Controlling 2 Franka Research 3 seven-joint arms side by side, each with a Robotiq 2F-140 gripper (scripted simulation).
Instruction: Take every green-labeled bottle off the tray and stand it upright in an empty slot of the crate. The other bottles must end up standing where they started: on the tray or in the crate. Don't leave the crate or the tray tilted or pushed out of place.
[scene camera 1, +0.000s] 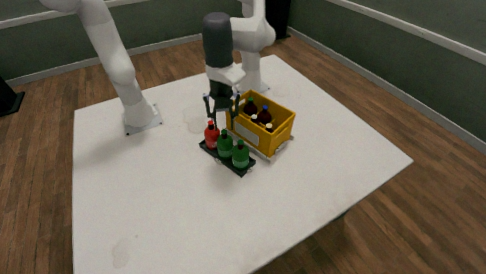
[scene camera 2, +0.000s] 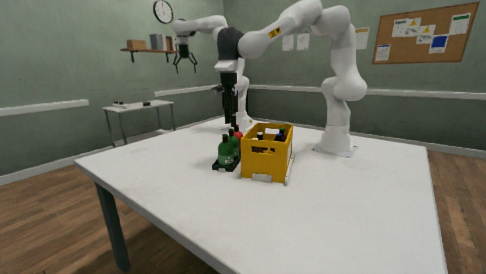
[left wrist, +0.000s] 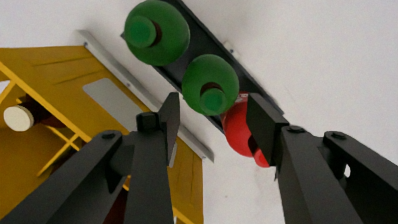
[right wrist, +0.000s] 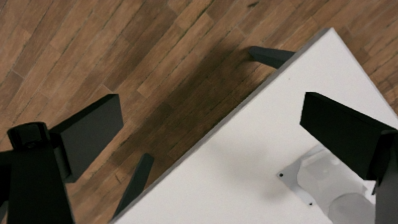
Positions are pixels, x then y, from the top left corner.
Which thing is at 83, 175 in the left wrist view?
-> My left gripper.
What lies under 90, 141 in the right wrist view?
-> My right gripper.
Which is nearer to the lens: the white-capped bottle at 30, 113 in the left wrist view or the green bottle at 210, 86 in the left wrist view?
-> The green bottle.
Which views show the yellow crate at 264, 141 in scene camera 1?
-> Scene camera 1, scene camera 2 and the left wrist view only.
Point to my left gripper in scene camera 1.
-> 224, 128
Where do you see a yellow crate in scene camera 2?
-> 276, 163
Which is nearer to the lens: the green bottle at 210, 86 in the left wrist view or the yellow crate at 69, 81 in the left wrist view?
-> The green bottle.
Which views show my left gripper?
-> Scene camera 1, scene camera 2 and the left wrist view only.
